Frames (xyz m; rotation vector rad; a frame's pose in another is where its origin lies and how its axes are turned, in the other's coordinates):
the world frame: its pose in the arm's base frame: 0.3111 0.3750 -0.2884 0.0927 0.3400 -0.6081
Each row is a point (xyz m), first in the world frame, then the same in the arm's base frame.
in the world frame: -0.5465 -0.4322 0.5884
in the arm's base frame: -0.1883 0.2101 0.4566
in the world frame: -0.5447 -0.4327 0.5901
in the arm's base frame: -0.1867 0.2084 0.4576
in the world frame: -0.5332 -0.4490 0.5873
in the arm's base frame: -0.1881 0.1893 0.4513
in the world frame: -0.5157 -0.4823 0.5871
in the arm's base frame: -0.1938 0.1526 0.4456
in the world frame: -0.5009 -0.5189 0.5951
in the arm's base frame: -0.2012 0.1131 0.4486
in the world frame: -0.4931 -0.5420 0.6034
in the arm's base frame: -0.2061 0.0884 0.4541
